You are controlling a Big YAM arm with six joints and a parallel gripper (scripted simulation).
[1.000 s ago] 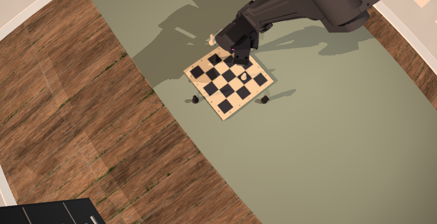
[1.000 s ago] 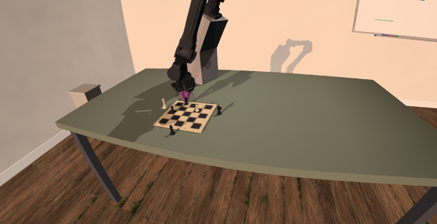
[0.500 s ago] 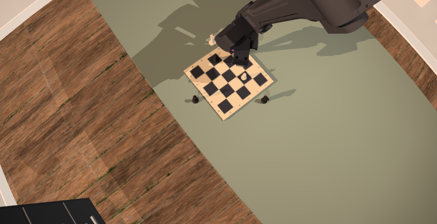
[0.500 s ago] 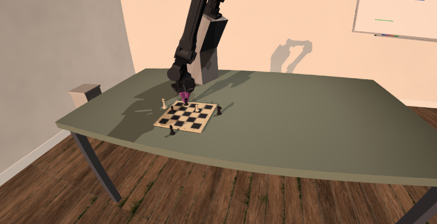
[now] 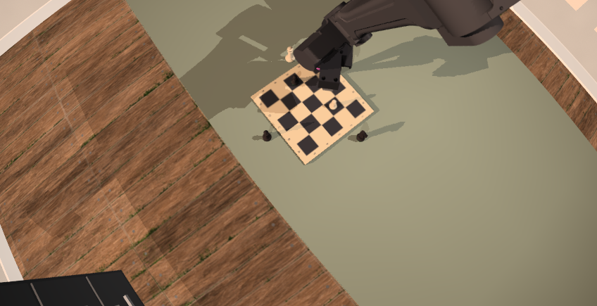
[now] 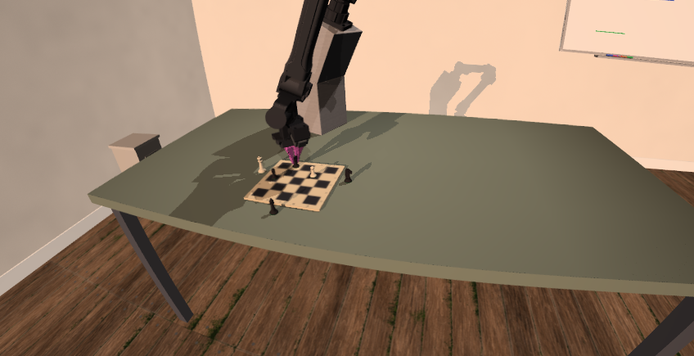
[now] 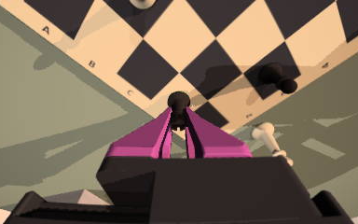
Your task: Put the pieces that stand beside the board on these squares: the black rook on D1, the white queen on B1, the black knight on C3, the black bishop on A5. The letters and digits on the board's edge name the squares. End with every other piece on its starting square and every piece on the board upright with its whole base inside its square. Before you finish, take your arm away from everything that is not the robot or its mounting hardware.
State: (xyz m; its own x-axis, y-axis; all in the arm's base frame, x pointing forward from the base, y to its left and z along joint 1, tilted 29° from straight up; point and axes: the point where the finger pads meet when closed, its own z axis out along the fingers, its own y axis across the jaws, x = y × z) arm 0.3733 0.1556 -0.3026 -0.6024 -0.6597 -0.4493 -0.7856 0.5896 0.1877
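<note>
My hand is 90 mm to the left of the white queen and 60 mm short of it. The rest, counted from my hand: small white piece (80 mm to the left, 40 mm ahead, 10 mm below); chessboard (80 mm ahead, 50 mm to the left, 20 mm below).
</note>
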